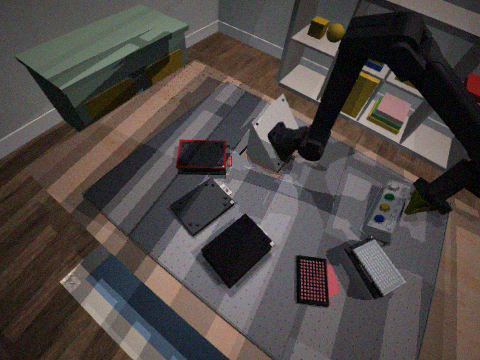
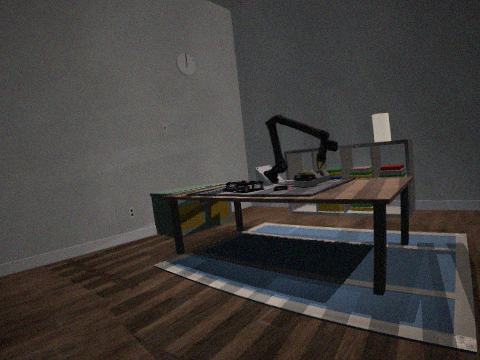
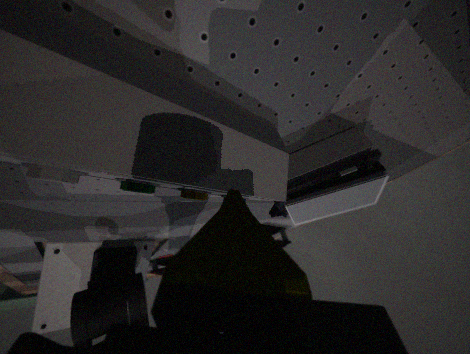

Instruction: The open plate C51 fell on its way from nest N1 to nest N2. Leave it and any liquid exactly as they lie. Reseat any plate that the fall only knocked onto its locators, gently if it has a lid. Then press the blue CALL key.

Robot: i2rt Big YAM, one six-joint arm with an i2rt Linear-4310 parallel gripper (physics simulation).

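Places are measured from the arm's base along level axes (x ahead, y left, z up), in centimetres.
Pixels of known places: gripper, fingertip midpoint: [image 1: 405, 213] [image 2: 318, 169] [image 3: 232, 196]; arm's base at its link origin: [image 1: 280, 141] [image 2: 270, 177] [image 3: 113, 271].
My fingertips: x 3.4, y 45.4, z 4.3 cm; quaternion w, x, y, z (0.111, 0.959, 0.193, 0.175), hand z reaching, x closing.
For each thing: its top centre in the pictures, then the offset to it from my fingertips. "*": a spot on its surface instead. Level surfaces: height alone.
- open plate C51 at its top centre: [image 1: 313, 279] dx +30.9, dy -13.5, dz -8.1 cm
- pink spill at a spot on its surface: [image 1: 333, 284] * dx +28.2, dy -7.7, dz -9.4 cm
- white plate at its top centre: [image 3: 336, 210] [image 1: 381, 264] dx +19.4, dy -1.6, dz -0.7 cm
- grey key box at its top centre: [image 3: 180, 196] [image 1: 397, 203] [image 2: 317, 170] dx -2.8, dy -2.7, dz -1.1 cm
- blue key at its top centre: [image 1: 381, 217] dx +4.6, dy -5.3, dz -2.0 cm
- green key at its top centre: [image 3: 137, 196] [image 1: 391, 195] dx -5.4, dy -4.8, dz -2.0 cm
- yellow key at its top centre: [image 3: 195, 202] [image 1: 386, 206] dx -0.4, dy -5.0, dz -2.0 cm
- black plate at its top centre: [image 1: 238, 246] [image 2: 249, 182] dx +37.0, dy -35.2, dz -3.5 cm
- empty dark nest at its top centre: [image 1: 202, 202] dx +32.0, dy -52.3, dz -6.6 cm
- red-rimmed plate at its top centre: [image 1: 201, 152] [image 3: 176, 272] dx +18.3, dy -64.2, dz -4.9 cm
- perforated mat at its surface level: dz -9.4 cm
- table at its surface level: dz -10.8 cm
The open plate C51 [image 1: 312, 279] lies flat on the mat, its wells pink, with a pink spill [image 1: 333, 284] at its right edge. A white plate [image 1: 378, 266] [image 3: 334, 201] sits tilted on a dark nest [image 1: 358, 267]. The grey key box [image 1: 396, 211] [image 3: 75, 126] carries white, green, yellow and blue keys; the blue key [image 1: 378, 218] is at its near end. My gripper [image 1: 416, 202] [image 2: 318, 164] [image 3: 232, 196] is shut and empty. It hangs just right of the key box, level with the green key [image 1: 388, 196] [image 3: 137, 185] and the yellow key [image 1: 383, 206] [image 3: 193, 194].
A black plate [image 1: 236, 249], an empty dark nest [image 1: 201, 205] and a red-rimmed plate [image 1: 201, 153] lie in a row on the perforated mat [image 1: 271, 310]. The arm's white base block [image 1: 271, 120] stands behind. A shelf unit [image 1: 288, 46] and a green cabinet [image 1: 96, 42] stand beyond the table [image 2: 360, 189].
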